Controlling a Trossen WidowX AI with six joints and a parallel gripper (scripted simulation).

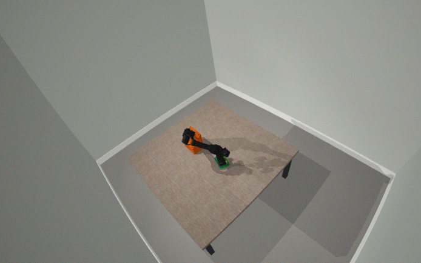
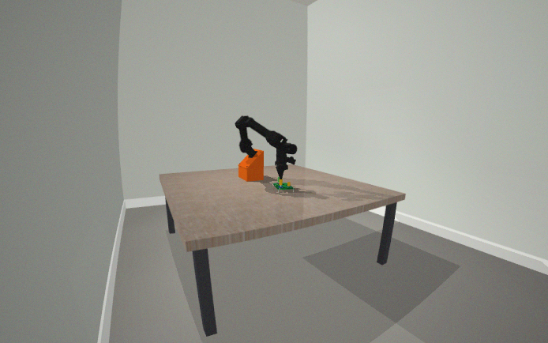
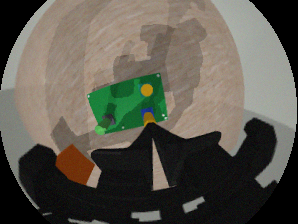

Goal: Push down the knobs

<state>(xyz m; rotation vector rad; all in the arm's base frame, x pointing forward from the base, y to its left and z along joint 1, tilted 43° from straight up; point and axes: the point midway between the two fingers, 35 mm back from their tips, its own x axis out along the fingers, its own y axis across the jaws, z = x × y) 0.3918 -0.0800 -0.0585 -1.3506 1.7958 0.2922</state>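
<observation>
Right now my gripper tip is 2 cm above the knob.
</observation>
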